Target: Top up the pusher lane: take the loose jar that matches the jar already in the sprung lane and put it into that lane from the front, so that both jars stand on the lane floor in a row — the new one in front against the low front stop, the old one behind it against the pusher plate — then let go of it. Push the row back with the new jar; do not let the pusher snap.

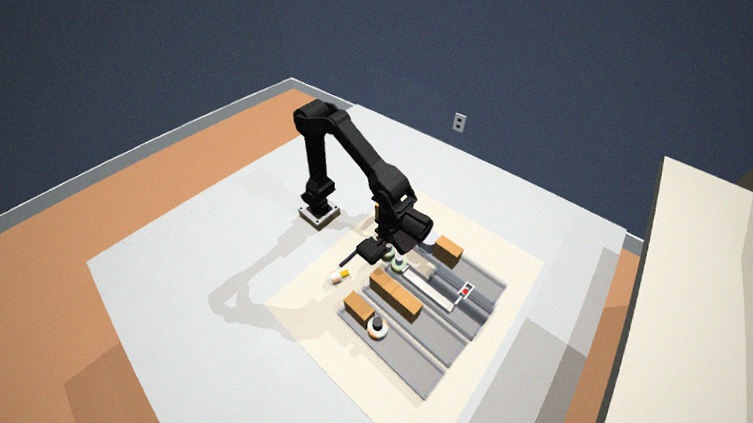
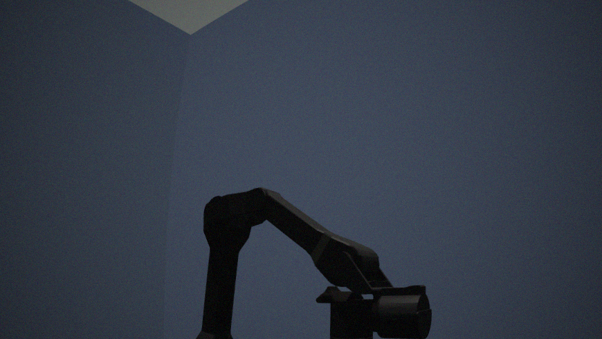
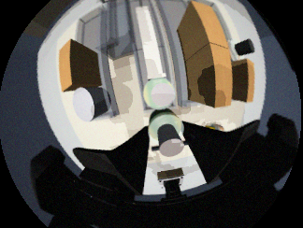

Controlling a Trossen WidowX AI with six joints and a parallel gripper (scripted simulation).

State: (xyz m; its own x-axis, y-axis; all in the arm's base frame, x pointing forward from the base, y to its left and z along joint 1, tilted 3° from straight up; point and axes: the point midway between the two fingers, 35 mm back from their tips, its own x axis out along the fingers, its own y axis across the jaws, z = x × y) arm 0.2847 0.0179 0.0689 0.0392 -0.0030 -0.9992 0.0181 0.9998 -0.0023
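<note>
The black stick lies 9 cm behind my gripper tip, 5 cm below it and 4 cm to the right of it. Round my gripper tip: sprung lane: 19 cm ahead, 4 cm below, 2 cm to the left.
</note>
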